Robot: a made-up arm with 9 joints. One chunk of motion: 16 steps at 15 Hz.
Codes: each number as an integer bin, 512 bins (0 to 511) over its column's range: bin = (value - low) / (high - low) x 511, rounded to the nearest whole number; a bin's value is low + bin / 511 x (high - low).
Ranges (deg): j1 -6..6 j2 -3..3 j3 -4..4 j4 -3..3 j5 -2..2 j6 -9..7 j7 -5..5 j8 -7..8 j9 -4..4
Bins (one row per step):
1: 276 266 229 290 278 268 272 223 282
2: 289 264 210 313 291 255 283 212 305
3: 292 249 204 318 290 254 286 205 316
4: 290 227 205 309 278 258 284 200 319
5: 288 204 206 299 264 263 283 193 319
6: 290 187 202 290 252 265 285 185 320
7: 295 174 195 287 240 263 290 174 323
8: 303 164 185 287 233 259 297 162 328
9: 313 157 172 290 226 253 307 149 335
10: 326 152 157 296 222 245 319 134 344
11: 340 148 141 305 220 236 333 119 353
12: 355 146 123 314 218 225 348 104 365
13: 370 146 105 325 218 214 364 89 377
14: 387 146 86 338 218 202 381 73 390
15: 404 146 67 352 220 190 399 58 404
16: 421 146 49 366 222 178 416 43 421
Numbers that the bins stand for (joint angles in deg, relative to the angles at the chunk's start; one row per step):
1: 0.48 0.12 -0.41 0.41 0.18 -0.61 0.32 -0.45 0.41
2: 0.79 0.10 -0.71 0.68 0.28 -1.02 0.54 -0.78 0.77
3: 0.86 -0.08 -0.81 0.73 0.27 -1.05 0.60 -0.98 0.95
4: 0.81 -0.33 -0.79 0.63 0.18 -0.92 0.56 -1.13 0.99
5: 0.76 -0.60 -0.77 0.51 0.07 -0.77 0.54 -1.33 0.99
6: 0.81 -0.80 -0.84 0.41 -0.03 -0.70 0.58 -1.57 1.01
7: 0.93 -0.96 -0.95 0.37 -0.12 -0.77 0.68 -1.89 1.06
8: 1.12 -1.07 -1.10 0.37 -0.18 -0.89 0.81 -2.24 1.14
9: 1.35 -1.16 -1.31 0.41 -0.23 -1.08 1.01 -2.63 1.24
10: 1.66 -1.22 -1.54 0.48 -0.26 -1.33 1.24 -3.07 1.39
11: 1.98 -1.26 -1.79 0.58 -0.28 -1.61 1.52 -3.51 1.53
12: 2.34 -1.29 -2.07 0.69 -0.29 -1.95 1.81 -3.95 1.71
13: 2.69 -1.29 -2.36 0.82 -0.29 -2.30 2.12 -4.39 1.90
14: 3.09 -1.29 -2.65 0.97 -0.29 -2.68 2.46 -4.86 2.11
15: 3.49 -1.29 -2.95 1.13 -0.28 -3.05 2.81 -5.30 2.32
16: 3.89 -1.29 -3.23 1.30 -0.26 -3.43 3.14 -5.74 2.59

